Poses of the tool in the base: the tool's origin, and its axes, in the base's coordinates. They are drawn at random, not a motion.
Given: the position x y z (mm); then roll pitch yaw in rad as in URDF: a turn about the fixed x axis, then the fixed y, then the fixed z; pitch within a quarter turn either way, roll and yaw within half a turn.
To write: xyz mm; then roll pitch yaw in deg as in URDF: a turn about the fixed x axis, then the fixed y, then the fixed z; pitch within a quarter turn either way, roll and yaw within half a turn. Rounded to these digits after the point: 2 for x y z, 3 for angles.
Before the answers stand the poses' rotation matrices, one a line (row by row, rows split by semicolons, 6 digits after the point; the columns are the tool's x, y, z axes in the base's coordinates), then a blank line. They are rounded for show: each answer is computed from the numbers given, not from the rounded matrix.
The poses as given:
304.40, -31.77, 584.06, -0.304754, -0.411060, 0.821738
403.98, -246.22, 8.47, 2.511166, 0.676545, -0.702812
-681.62, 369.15, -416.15, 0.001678, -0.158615, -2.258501
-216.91, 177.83, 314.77, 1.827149, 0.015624, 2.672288
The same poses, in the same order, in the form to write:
0.624225 -0.616941 -0.479299; 0.671326 0.737377 -0.074817; 0.399581 -0.275063 0.874457
0.594964 -0.240500 -0.766928; -0.503998 -0.854917 -0.122897; -0.626103 0.459649 -0.629856
-0.626797 0.772872 0.098965; -0.763005 -0.634560 0.123114; 0.157951 0.001657 0.987446
-0.891774 0.101195 0.441020; 0.452211 0.232976 0.860946; -0.015623 0.967203 -0.253523

304.40, -31.77, 584.06, -17.461, -23.552, 47.082
403.98, -246.22, 8.47, 143.879, 38.763, -40.268
-681.62, 369.15, -416.15, 0.096, -9.088, -129.403
-216.91, 177.83, 314.77, 104.688, 0.895, 153.111

